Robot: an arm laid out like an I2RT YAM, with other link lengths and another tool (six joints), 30 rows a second.
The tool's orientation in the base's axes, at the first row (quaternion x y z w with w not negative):
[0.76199, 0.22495, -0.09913, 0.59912]
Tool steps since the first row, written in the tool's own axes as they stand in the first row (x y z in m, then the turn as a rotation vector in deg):
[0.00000, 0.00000, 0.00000, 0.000, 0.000, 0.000]
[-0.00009, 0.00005, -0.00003, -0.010, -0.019, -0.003]
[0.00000, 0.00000, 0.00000, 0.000, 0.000, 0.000]
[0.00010, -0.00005, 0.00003, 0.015, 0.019, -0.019]
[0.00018, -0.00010, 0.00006, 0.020, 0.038, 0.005]
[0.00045, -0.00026, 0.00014, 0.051, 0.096, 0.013]
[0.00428, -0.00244, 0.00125, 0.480, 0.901, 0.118]
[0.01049, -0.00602, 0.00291, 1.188, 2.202, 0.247]
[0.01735, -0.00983, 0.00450, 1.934, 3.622, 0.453]
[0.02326, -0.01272, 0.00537, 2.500, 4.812, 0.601]
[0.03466, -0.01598, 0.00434, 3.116, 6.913, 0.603]
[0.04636, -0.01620, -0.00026, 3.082, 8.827, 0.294]
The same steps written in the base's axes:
[0.00000, 0.00000, 0.00000, 0.000, 0.000, 0.000]
[-0.00006, 0.00000, 0.00009, -0.018, 0.004, -0.012]
[0.00000, 0.00000, 0.00000, 0.000, 0.000, 0.000]
[0.00007, 0.00000, -0.00009, 0.020, 0.018, 0.015]
[0.00012, 0.00000, -0.00018, 0.036, -0.007, 0.023]
[0.00029, 0.00001, -0.00045, 0.091, -0.018, 0.059]
[0.00278, 0.00020, -0.00425, 0.852, -0.168, 0.550]
[0.00679, 0.00065, -0.01040, 2.090, -0.369, 1.348]
[0.01125, 0.00136, -0.01702, 3.426, -0.656, 2.213]
[0.01521, 0.00237, -0.02224, 4.490, -0.886, 2.970]
[0.02361, 0.00650, -0.02960, 6.002, -1.130, 4.535]
[0.03325, 0.01357, -0.03350, 6.819, -1.188, 6.292]

